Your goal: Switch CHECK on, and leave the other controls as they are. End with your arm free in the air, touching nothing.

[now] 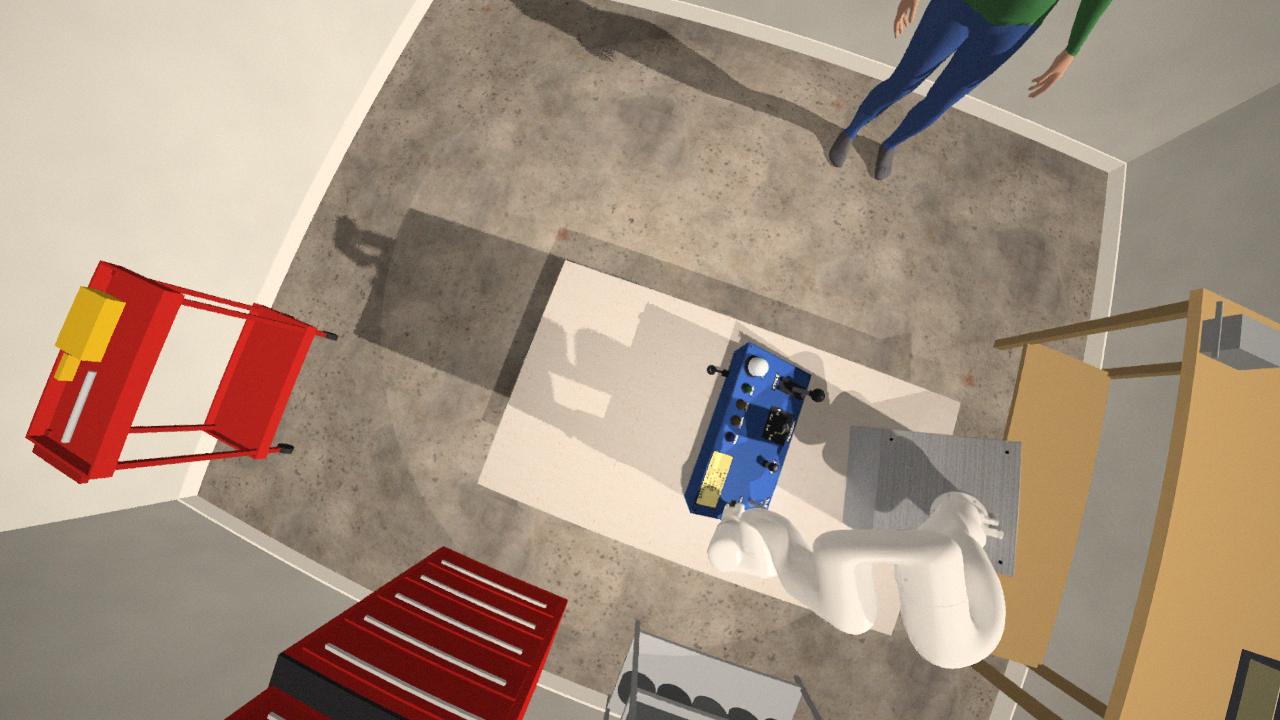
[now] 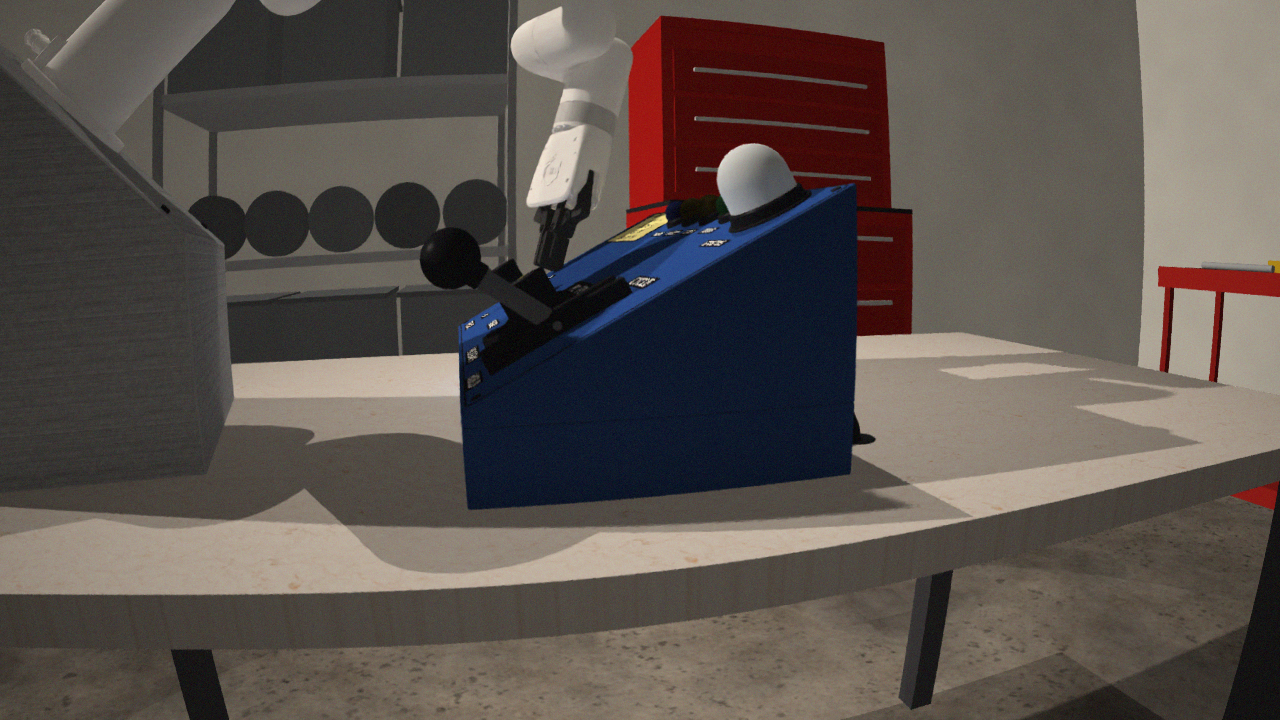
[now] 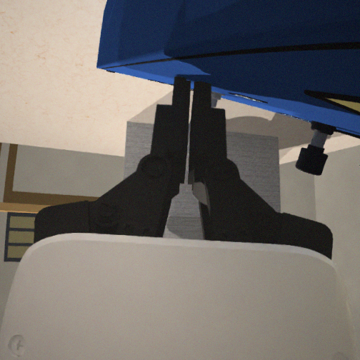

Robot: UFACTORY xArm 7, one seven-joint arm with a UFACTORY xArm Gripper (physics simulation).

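Where they show: gripper, fingertip midpoint: [image 2: 547,268]; arm's base at its link origin: [image 2: 70,110].
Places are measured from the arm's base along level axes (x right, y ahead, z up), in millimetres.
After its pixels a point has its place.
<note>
The blue control console [image 1: 750,456] @(x 37, y 508, z -182 mm) [image 2: 662,376] @(x 335, y 458, z -234 mm) [image 3: 250,30] stands on the table with its sloped face up. My gripper [image 2: 549,259] @(x -126, y 514, z -182 mm) [image 3: 190,99] is shut and empty. Its fingertips are at the console's end near the yellow label [image 1: 714,479] @(x -41, y 607, z -135 mm) [image 3: 350,104], close over the sloped face; I cannot tell whether they touch it. A small silver part [image 3: 215,98], perhaps a toggle, shows right beside the fingertips, partly hidden by a finger. A black-capped control [image 1: 769,465] @(x 22, y 449, z -181 mm) [image 3: 312,160] stands farther along. The CHECK label is not readable, so its switch and position cannot be told.
A black ball lever [image 1: 817,394] @(x 249, y 358, z -146 mm) [image 2: 450,257] @(x 269, y 347, z -163 mm) and a white dome [image 1: 757,366] @(x 284, y 559, z -89 mm) [image 2: 756,179] @(x 311, y 537, z -115 mm) stand at the console's other end. Another black ball [image 1: 711,369] @(x 277, y 652, z -292 mm) sticks out from its rear side. The arm's metal base block [image 1: 868,465] @(x 78, y 152, z -186 mm) [image 2: 89,358] @(x 197, y 83, z -217 mm) stands beside the console on the table [image 1: 528,456] @(x -124, y 1178, z -309 mm).
</note>
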